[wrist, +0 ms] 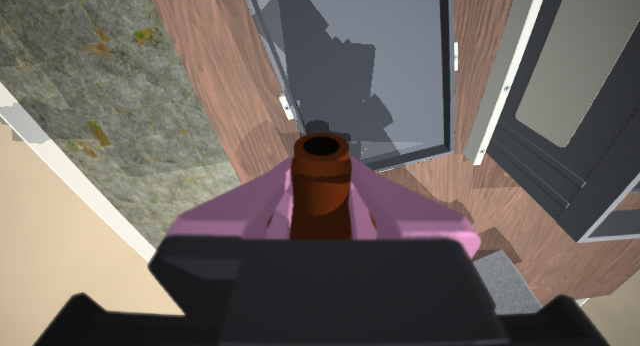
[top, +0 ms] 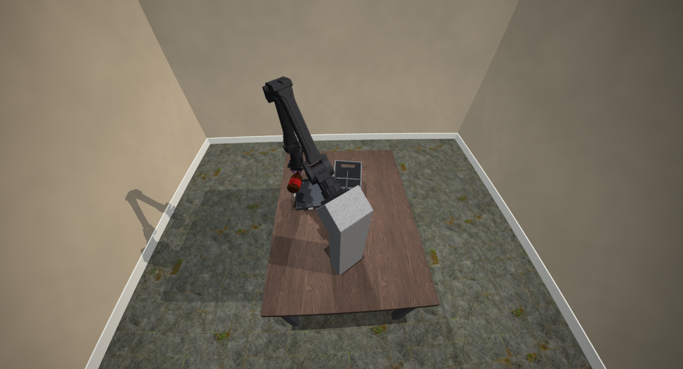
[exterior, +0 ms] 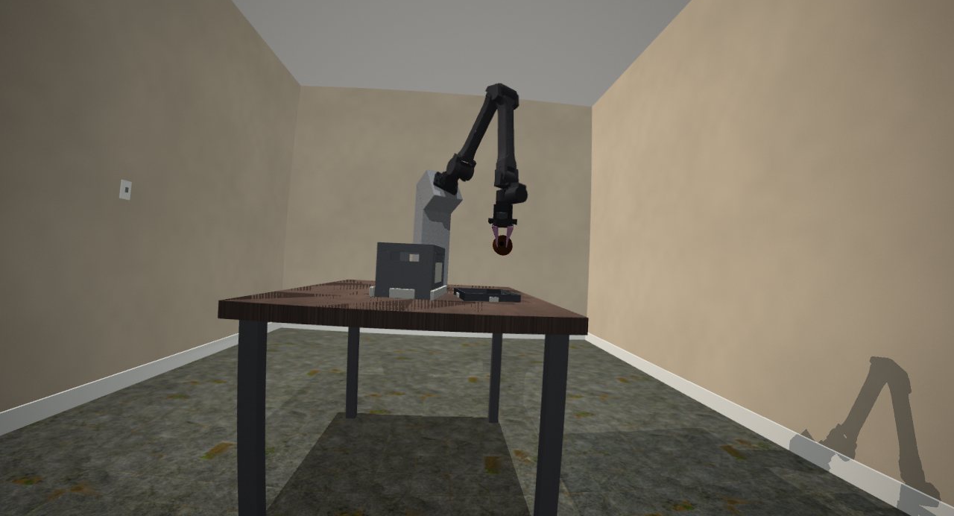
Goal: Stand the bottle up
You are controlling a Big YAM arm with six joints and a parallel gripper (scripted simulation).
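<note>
My gripper is now 6 cm past the brown bottle. Round my hand: dark grey tray (18 cm below, 5 cm to the right, 1 cm behind); dark crate (31 cm to the right, 11 cm below, 2 cm ahead).
</note>
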